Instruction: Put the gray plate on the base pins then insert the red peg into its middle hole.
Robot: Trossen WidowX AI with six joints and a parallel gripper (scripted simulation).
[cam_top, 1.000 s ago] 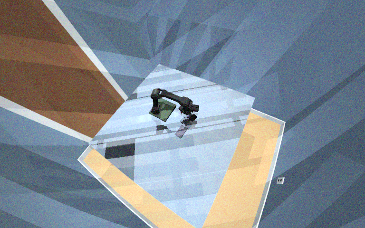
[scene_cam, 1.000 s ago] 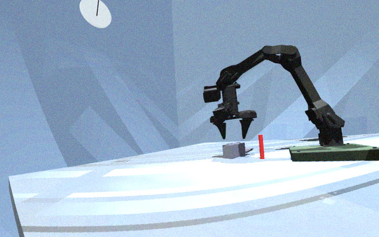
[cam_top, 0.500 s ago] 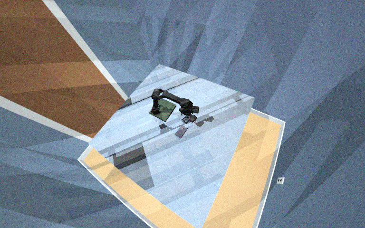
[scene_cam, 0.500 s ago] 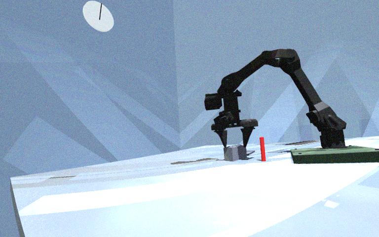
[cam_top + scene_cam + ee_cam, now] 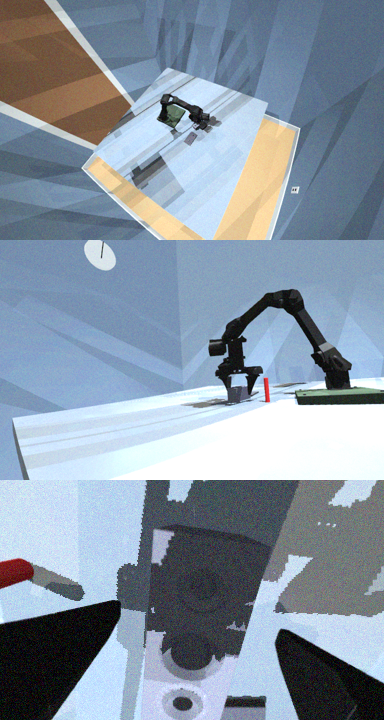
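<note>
My gripper tip is now 20 mm below the gray plate. The rest, counted from my gripper tip: red peg 110 mm behind, 40 mm to the left, 20 mm above; then base 140 mm to the right, 10 mm below.
</note>
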